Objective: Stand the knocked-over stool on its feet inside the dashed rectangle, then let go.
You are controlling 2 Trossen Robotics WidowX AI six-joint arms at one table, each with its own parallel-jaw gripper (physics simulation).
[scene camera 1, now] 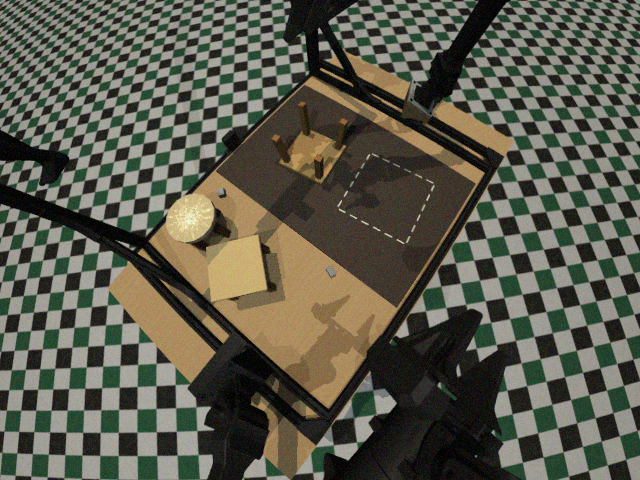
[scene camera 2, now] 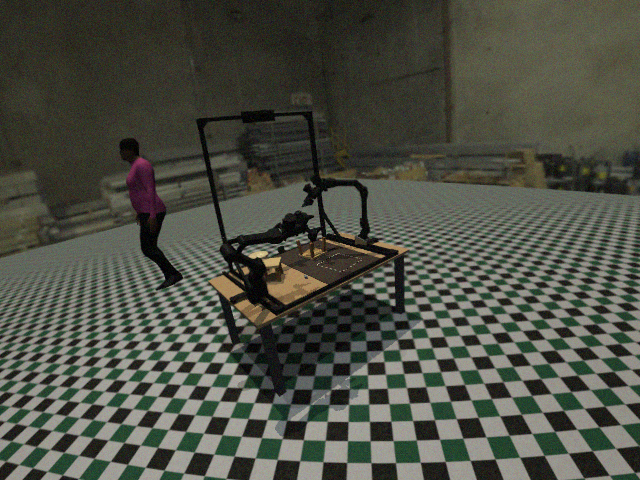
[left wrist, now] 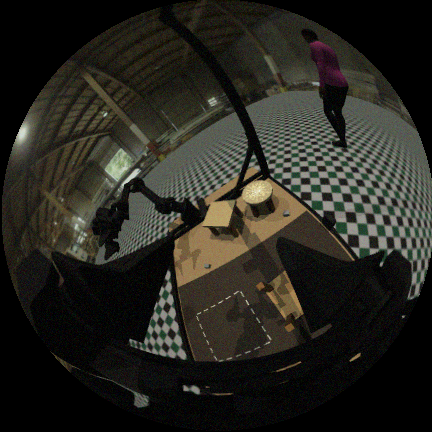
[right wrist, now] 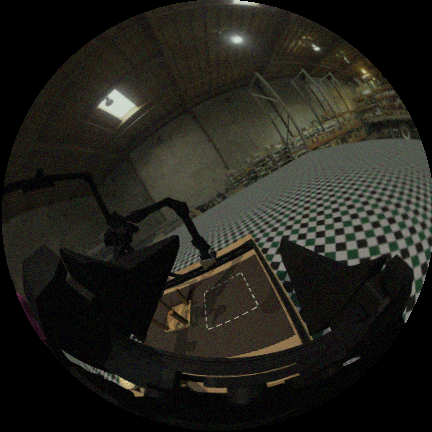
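Where they show: left gripper, fingertip midpoint: (scene camera 1: 294,37) (scene camera 2: 303,204) (left wrist: 227,242); right gripper, fingertip midpoint: (scene camera 1: 491,333) (scene camera 2: 318,221) (left wrist: 102,253) (right wrist: 230,243); left arm's base at its link origin: (scene camera 1: 422,97) (scene camera 2: 362,236) (right wrist: 204,256); right arm's base at its link origin: (scene camera 1: 232,388) (scene camera 2: 254,279) (left wrist: 182,207).
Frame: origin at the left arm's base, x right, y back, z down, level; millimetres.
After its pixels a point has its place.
The knocked-over stool (scene camera 1: 311,152) @[x 302, y -267, z 52 mm] (left wrist: 286,296) @[x 266, y -281, z 52 mm] (right wrist: 181,316) @[x 239, y -346, z 4 mm] lies upside down, its square seat flat on the dark mat and four brown legs pointing up. It is outside the dashed rectangle (scene camera 1: 406,242) (left wrist: 240,291) (right wrist: 242,273), to its left in scene camera 1. My left gripper (left wrist: 227,242) @[x 277, y -338, z -333 mm] (scene camera 2: 308,199) @[x 277, y -338, z -333 mm] is open and empty, high above the table; its finger in the left wrist view hides part of the stool. My right gripper (scene camera 1: 490,334) @[x -41, y -682, z -323 mm] (right wrist: 230,243) @[x -41, y -682, z -323 mm] is open and empty, raised high and apart from the stool.
A round-topped stool (scene camera 1: 190,218) @[x 524, y -598, z -41 mm] (left wrist: 257,192) @[x 522, y -584, z -40 mm] and a square-topped stool (scene camera 1: 236,267) @[x 355, y -681, z -42 mm] (left wrist: 220,214) @[x 356, y -662, z -42 mm] stand on the wood. Two small grey blocks (scene camera 1: 221,192) @[x 537, y -473, z 56 mm] (scene camera 1: 330,271) @[x 142, y -616, z 55 mm] lie near the mat's edge. Black rails and frame posts border the table. A person (scene camera 2: 144,191) is beyond it.
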